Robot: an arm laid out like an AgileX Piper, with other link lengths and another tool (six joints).
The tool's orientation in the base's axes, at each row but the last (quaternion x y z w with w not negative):
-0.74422 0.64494 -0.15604 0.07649
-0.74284 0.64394 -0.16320 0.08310
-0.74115 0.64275 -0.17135 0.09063
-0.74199 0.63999 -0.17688 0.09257
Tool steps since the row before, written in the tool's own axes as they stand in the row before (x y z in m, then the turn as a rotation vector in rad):
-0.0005 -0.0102 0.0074 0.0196 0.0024 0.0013
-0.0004 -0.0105 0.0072 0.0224 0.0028 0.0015
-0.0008 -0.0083 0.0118 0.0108 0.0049 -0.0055
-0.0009 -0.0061 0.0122 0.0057 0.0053 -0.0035
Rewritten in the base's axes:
0.0119 0.0014 -0.0038 0.0005 -0.0198 0.0006
0.0122 0.0014 -0.0033 0.0006 -0.0226 0.0007
0.0119 0.0011 -0.0081 -0.0053 -0.0109 0.0048
0.0101 0.0008 -0.0091 -0.0055 -0.0062 0.0021

